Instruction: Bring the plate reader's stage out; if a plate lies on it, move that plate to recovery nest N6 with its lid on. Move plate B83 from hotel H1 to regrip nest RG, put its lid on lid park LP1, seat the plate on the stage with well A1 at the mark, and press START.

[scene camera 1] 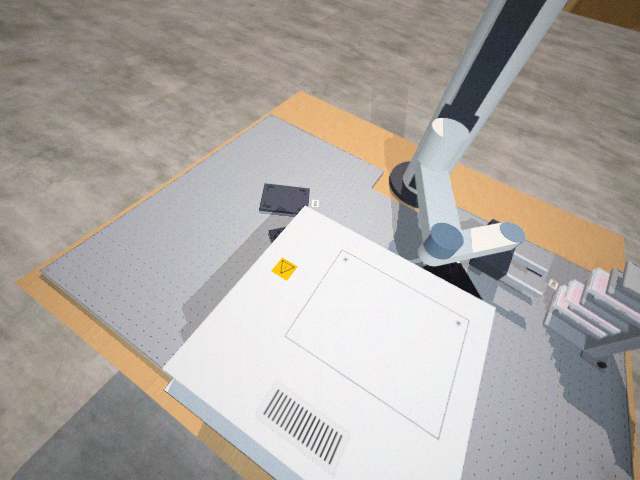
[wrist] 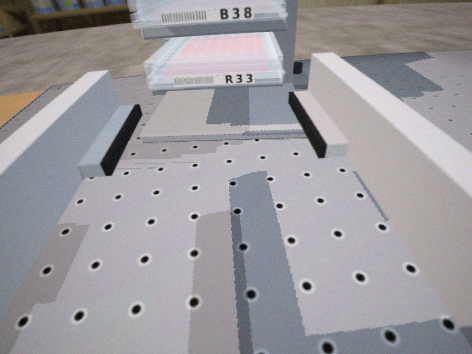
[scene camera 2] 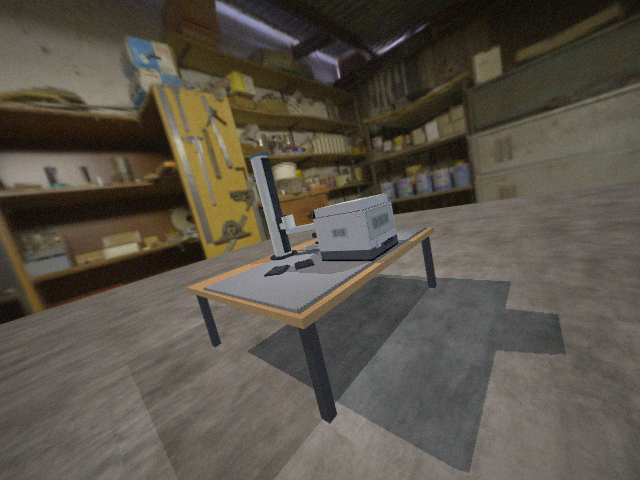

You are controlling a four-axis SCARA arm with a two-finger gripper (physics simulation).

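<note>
My gripper [scene camera 1: 542, 283] [wrist: 212, 84]: carrying nothing. Plate reader [scene camera 1: 256, 452] [scene camera 2: 358, 238]: visible.
</note>
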